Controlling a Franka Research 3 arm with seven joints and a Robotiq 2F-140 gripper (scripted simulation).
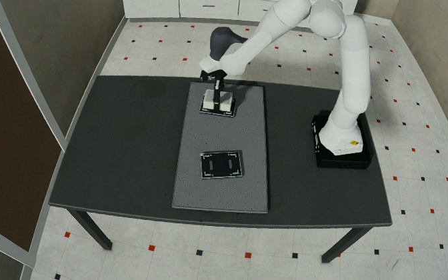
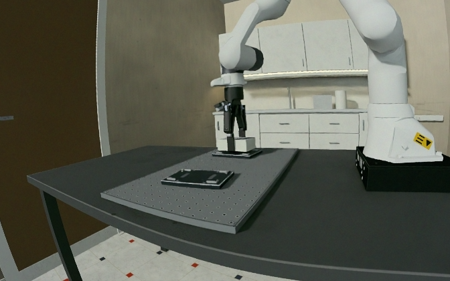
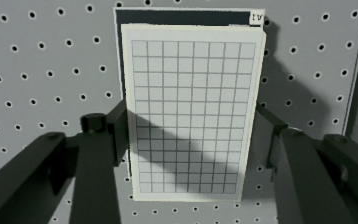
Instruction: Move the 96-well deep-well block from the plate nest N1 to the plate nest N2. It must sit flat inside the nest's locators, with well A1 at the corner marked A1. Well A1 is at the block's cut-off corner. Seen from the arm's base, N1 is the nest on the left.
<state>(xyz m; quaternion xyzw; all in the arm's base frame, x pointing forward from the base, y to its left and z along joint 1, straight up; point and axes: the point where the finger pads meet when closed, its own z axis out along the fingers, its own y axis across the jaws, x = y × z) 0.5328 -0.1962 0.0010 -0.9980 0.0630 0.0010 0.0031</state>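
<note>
Now: hand 10 mm above the 96-well deep-well block. Also, from my hand: nest N2: 40 mm below; A1 label: 70 mm ahead, 60 mm to the right, 40 mm below; nest N1: 20 mm behind, 340 mm to the left, 40 mm below.
</note>
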